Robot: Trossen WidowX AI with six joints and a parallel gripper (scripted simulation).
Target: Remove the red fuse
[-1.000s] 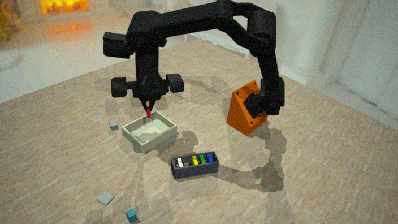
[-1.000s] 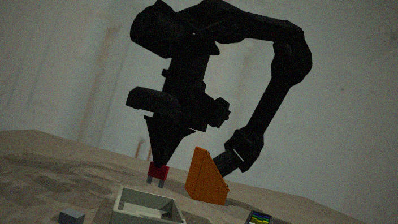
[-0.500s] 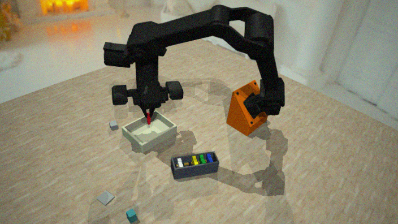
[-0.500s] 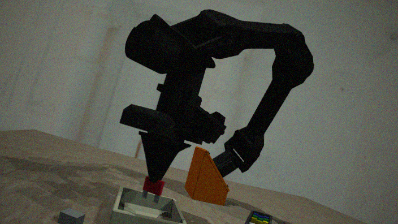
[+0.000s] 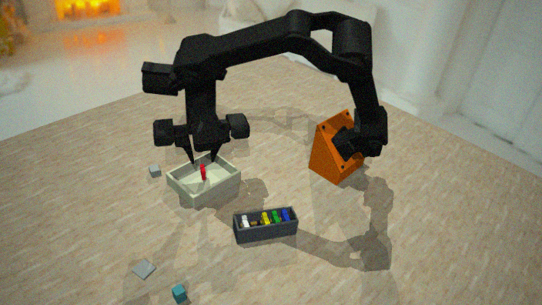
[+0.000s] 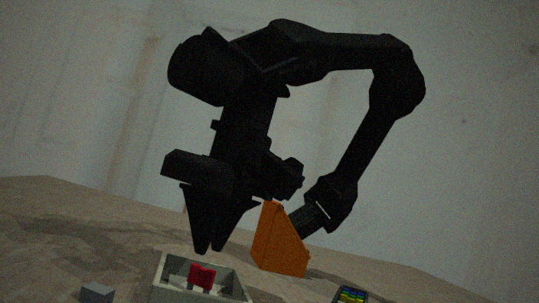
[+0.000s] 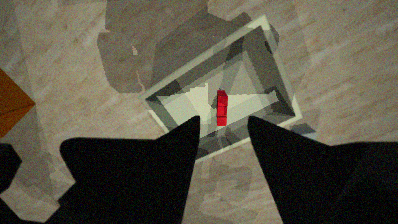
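Right now my gripper tip is 3 cm above the red fuse. From my gripper tip the other things lie so: flat grey tile: 23 cm ahead, 8 cm to the left, 6 cm below; then small grey cube: 5 cm ahead, 10 cm to the right, 5 cm below; then pale tray: 6 cm below.
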